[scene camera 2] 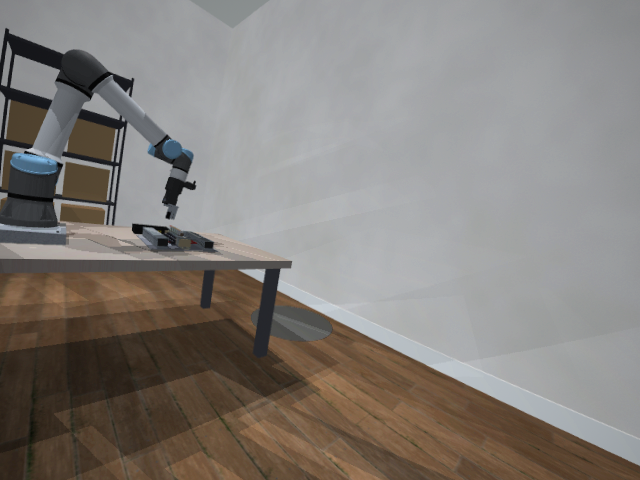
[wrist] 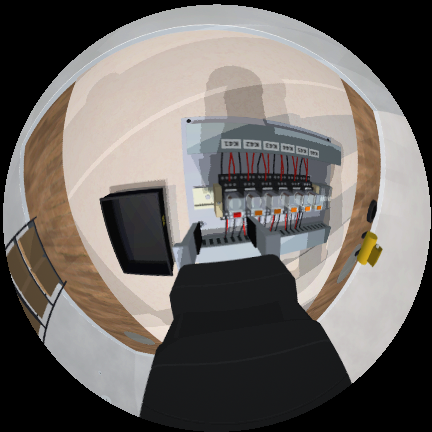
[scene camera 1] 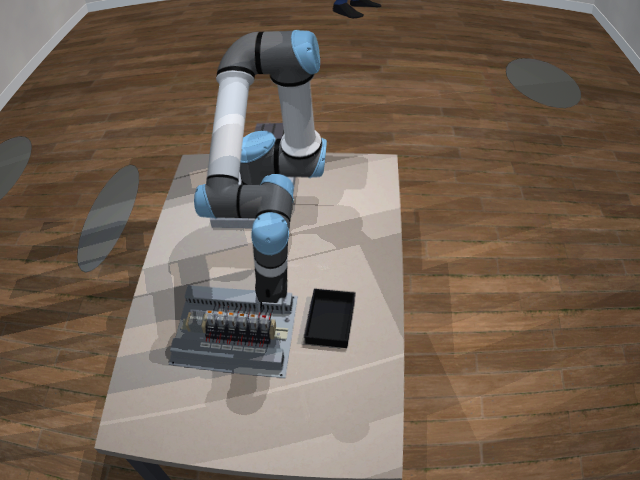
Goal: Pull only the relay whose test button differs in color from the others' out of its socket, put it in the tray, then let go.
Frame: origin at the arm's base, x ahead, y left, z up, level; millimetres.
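Seen in the pictures: gripper, fingertip midpoint: point(scene camera 2: 169, 218) point(wrist: 223, 228) point(scene camera 1: 271, 309); arm's base, link origin: point(scene camera 2: 28, 223).
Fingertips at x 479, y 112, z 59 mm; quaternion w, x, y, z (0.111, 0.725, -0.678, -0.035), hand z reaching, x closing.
Observation:
Pixels of each thing's top centre, then the offset from my fingertips to it. "*": a spot on its surface instead. Level surfaces: height alone.
- relay with the red test button, top centre: point(wrist: 237, 208) point(scene camera 1: 263, 318) dx +11, dy -22, dz -28 mm
- black tray, top centre: point(wrist: 134, 241) point(scene camera 1: 330, 314) point(scene camera 2: 151, 226) dx -45, dy +142, dz -63 mm
- grey panel, surface spot: point(scene camera 1: 288, 356) * dx +78, dy +45, dz -95 mm
- front duct, top centre: point(wrist: 289, 142) point(scene camera 1: 224, 350) point(scene camera 2: 197, 235) dx +103, dy -114, dz -55 mm
- slotted duct, top centre: point(wrist: 279, 246) point(scene camera 1: 236, 295) point(scene camera 2: 154, 232) dx -81, dy -115, dz -55 mm
- table, surface height: dz -98 mm
The relay with the red test button point(scene camera 1: 264, 319) point(wrist: 234, 204) sits in its socket at the end of the row nearest the tray, under label K41 in the wrist view. The other relays point(wrist: 276, 202) in the row have orange buttons. The black tray point(scene camera 1: 326, 343) point(wrist: 167, 235) is empty and lies beside the panel. My gripper point(scene camera 2: 170, 214) point(wrist: 223, 228) is open with nothing between its fingers. It hangs above the panel's slotted duct, on the arm-base side of the red-button relay. In scene camera 1 the fingers are mostly hidden by the gripper body.
The grey panel point(scene camera 1: 290, 356) point(wrist: 190, 150) carries the relay row, red and black wires and a front duct point(scene camera 1: 227, 356). A slotted duct point(scene camera 1: 222, 296) runs along the arm-base side. The panel stands on the table point(scene camera 1: 330, 403). A shelf rack point(scene camera 2: 117, 162) stands behind the arm.

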